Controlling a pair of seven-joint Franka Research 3 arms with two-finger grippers.
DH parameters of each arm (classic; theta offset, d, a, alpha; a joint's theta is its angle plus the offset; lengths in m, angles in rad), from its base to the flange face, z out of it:
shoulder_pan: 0 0.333 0 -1.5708
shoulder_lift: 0 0 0 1.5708
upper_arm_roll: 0 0.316 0.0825 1.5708
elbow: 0 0 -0.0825 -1.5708
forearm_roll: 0 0.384 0 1.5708
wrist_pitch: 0 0 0.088 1.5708
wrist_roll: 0 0.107 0 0
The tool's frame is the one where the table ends.
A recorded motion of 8 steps. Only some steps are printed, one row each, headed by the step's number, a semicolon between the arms.
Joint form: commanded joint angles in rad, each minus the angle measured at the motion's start. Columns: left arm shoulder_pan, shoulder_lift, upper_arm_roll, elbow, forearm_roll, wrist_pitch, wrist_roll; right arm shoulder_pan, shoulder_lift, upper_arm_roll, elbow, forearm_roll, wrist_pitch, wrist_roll.
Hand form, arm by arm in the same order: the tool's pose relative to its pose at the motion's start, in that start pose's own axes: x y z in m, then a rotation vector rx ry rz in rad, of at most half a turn. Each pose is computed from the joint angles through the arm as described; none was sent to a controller.
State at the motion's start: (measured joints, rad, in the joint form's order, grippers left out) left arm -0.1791 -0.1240 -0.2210 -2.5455 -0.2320 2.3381 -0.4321; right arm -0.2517 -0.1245 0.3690 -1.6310 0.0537 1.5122 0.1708
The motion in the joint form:
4: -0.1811 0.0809 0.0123 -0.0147 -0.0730 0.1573 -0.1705; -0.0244 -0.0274 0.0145 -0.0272 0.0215 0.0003 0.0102
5: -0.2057 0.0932 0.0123 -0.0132 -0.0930 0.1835 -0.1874; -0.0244 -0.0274 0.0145 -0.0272 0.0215 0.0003 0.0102
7: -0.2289 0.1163 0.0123 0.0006 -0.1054 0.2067 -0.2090; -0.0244 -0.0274 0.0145 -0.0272 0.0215 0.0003 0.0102
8: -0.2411 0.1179 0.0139 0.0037 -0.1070 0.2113 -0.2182; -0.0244 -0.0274 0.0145 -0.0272 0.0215 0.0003 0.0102
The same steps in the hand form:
4: -0.0332 0.0570 0.0371 -0.0502 0.0156 -0.0728; -0.0077 0.0008 0.0003 0.0092 -0.0036 0.0204
5: -0.0379 0.0656 0.0411 -0.0655 0.0189 -0.0834; -0.0077 0.0008 0.0003 0.0092 -0.0036 0.0204
7: -0.0400 0.0765 0.0454 -0.0781 0.0215 -0.0940; -0.0077 0.0008 0.0003 0.0092 -0.0036 0.0204
8: -0.0424 0.0808 0.0452 -0.0816 0.0239 -0.0939; -0.0077 0.0008 0.0003 0.0092 -0.0036 0.0204

